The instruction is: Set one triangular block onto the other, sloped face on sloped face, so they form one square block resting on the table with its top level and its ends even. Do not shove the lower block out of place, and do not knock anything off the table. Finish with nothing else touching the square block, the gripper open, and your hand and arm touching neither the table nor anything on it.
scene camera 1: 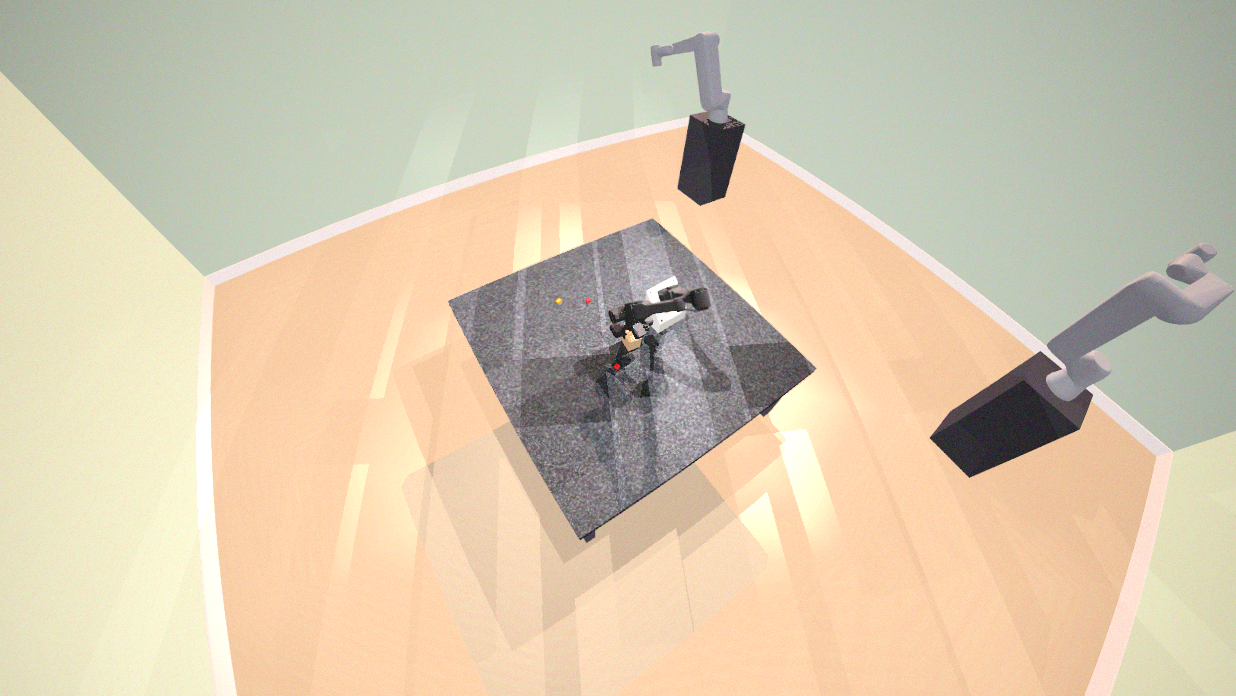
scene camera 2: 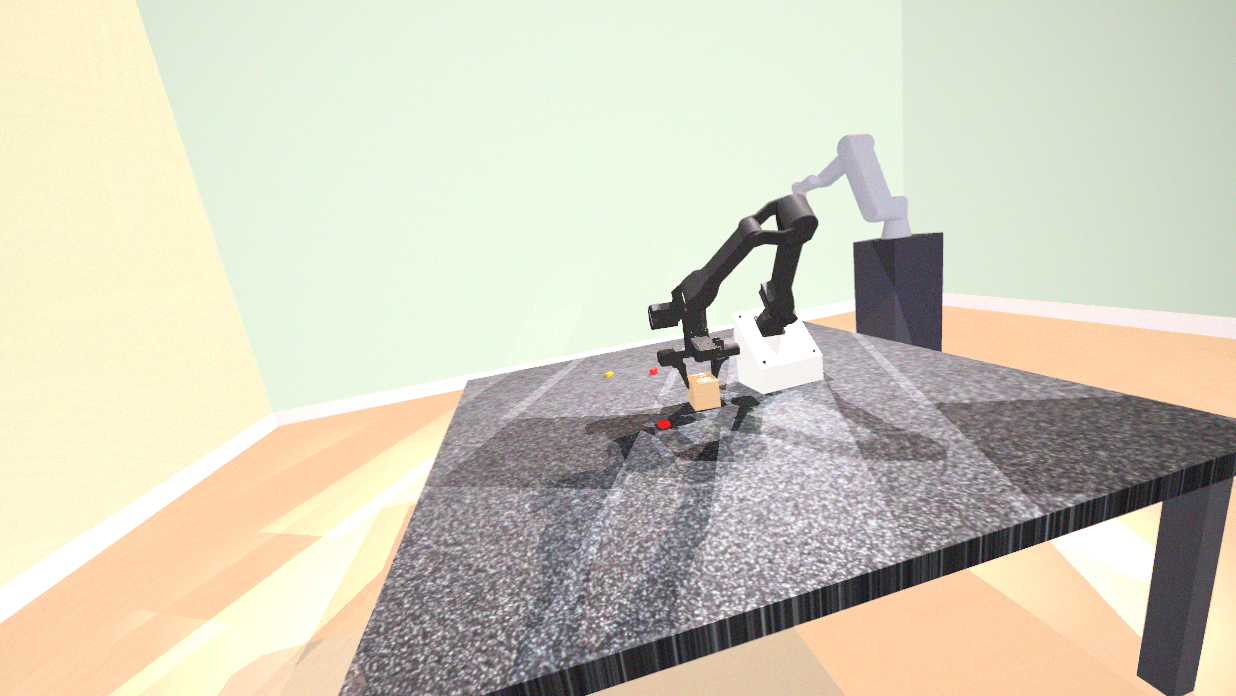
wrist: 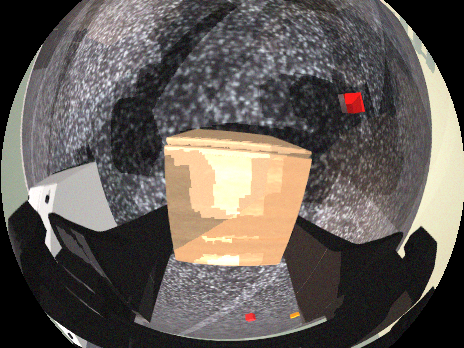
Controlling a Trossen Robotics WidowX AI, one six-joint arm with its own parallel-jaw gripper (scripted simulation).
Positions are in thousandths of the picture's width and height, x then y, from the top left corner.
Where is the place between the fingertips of my gripper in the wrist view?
497,608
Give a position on a tan triangular block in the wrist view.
505,596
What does my gripper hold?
A tan triangular block.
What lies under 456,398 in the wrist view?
A tan triangular block.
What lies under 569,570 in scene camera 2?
A tan triangular block.
